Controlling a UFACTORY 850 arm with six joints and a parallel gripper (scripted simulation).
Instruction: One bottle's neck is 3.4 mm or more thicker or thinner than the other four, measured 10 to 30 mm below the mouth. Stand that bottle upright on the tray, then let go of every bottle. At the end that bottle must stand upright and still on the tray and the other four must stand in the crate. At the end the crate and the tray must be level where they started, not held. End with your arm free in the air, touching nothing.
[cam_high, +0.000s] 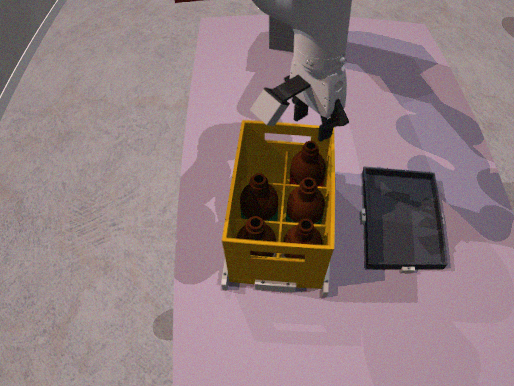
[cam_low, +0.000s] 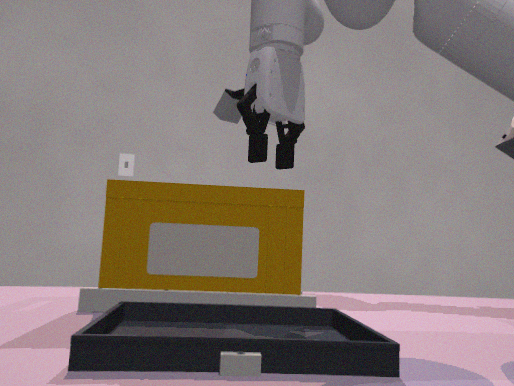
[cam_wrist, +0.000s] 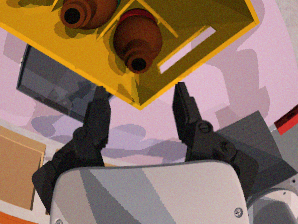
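The bottle is 150 mm below my hand. From my hand the other things lie so: tray 90 mm ahead, 220 mm to the left, 220 mm below; then yellow crate 80 mm ahead, 60 mm to the right, 150 mm below.
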